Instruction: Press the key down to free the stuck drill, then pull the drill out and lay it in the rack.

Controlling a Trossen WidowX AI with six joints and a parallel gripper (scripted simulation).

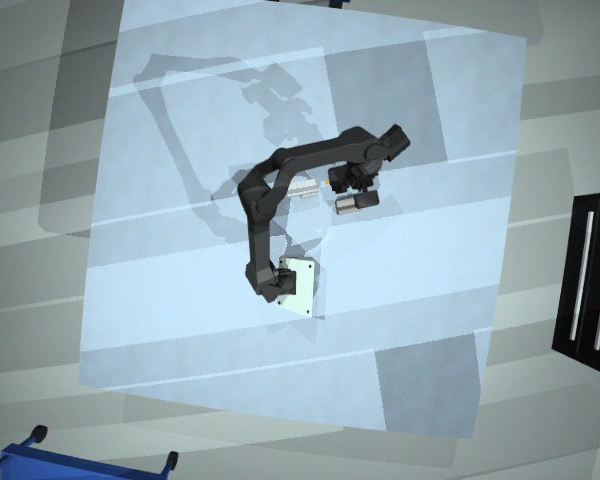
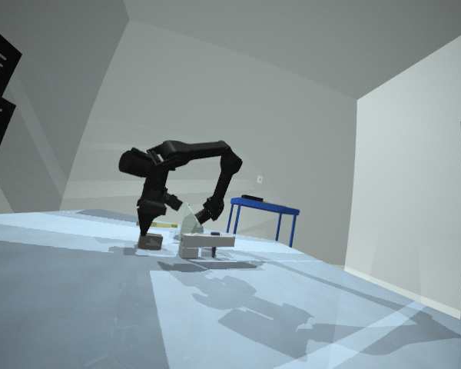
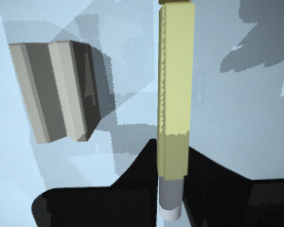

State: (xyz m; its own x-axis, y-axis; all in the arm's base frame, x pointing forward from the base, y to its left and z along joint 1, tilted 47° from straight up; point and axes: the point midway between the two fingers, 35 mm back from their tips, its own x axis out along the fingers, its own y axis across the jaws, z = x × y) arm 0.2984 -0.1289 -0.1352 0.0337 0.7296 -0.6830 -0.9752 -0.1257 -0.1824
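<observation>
The rack lies 80 mm behind my gripper tip, 20 mm to the left of it and 30 mm below it. Round my gripper tip: pale block fixture (40 mm behind, 200 mm to the left); then dark blue key (50 mm behind, 220 mm to the left).
</observation>
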